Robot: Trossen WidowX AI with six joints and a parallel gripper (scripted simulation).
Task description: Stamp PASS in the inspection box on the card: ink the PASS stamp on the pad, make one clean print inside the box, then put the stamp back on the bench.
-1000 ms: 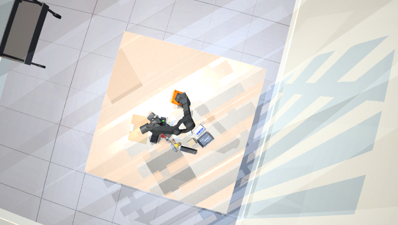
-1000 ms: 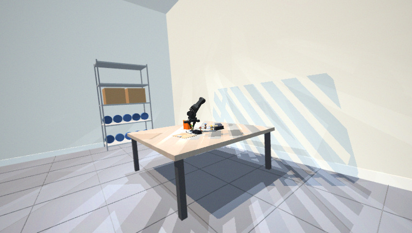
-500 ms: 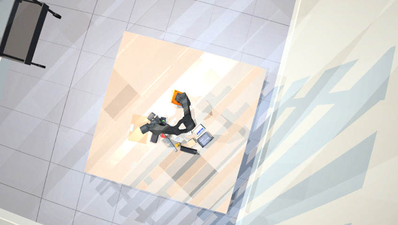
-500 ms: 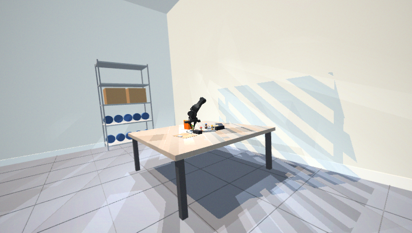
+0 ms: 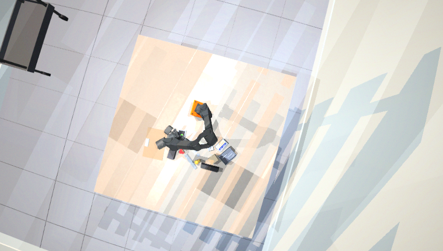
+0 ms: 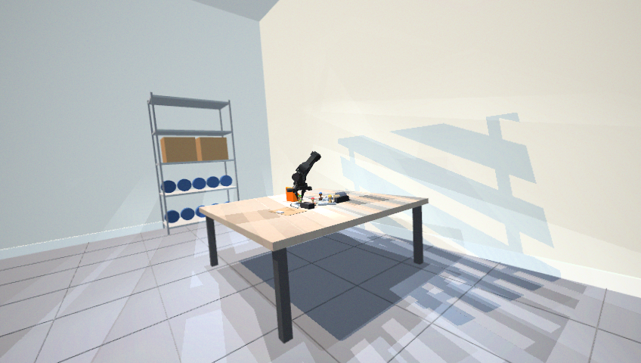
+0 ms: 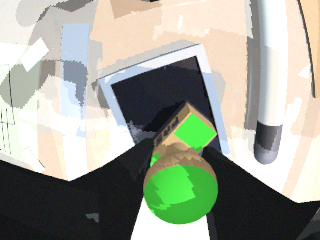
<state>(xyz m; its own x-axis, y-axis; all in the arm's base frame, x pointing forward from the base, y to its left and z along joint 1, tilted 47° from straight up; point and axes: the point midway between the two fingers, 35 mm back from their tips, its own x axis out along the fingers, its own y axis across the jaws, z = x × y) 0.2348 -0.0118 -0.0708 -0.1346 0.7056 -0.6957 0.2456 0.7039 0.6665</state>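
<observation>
Right now the pass stamp is right at my gripper tip. Round my gripper tip: white marker (7 cm to the right, 3 cm below, 2 cm ahead); then dark block (14 cm ahead, 2 cm below, 1 cm to the right); then ink pad (3 cm below).
</observation>
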